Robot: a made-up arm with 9 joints.
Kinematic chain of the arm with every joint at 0, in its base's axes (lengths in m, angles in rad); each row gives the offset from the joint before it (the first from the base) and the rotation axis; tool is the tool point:
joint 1: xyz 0 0 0.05 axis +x
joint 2: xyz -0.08 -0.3 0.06 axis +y
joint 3: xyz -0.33 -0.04 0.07 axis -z
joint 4: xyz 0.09 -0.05 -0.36 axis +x
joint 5: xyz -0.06 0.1 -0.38 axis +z
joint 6: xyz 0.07 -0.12 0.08 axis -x
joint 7: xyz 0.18 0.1 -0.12 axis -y
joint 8: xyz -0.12 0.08 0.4 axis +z
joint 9: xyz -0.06 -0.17 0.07 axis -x
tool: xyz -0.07 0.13 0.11
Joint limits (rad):
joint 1: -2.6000..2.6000
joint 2: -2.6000..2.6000
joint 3: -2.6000..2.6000
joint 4: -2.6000..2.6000
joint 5: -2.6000..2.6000
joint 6: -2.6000..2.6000
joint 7: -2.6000..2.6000
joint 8: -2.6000..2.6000
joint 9: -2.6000..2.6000
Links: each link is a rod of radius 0.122 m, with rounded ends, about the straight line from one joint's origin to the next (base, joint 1, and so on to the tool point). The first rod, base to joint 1, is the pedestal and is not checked.
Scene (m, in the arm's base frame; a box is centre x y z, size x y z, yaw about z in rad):
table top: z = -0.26
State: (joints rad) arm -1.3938 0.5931 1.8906 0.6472 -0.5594 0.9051 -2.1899 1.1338 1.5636
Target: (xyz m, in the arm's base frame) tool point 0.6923 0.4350 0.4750
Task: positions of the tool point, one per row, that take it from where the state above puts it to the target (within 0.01 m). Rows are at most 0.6 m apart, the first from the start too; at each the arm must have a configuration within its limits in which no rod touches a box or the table.
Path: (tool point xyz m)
1: -0.7300 -0.6942 0.8512
2: -0.2652 -0.6331 1.0563
3: 0.2038 -0.3286 1.1097
4: 0.5528 0.0907 0.9098
5: 0.6923 0.4350 0.4750

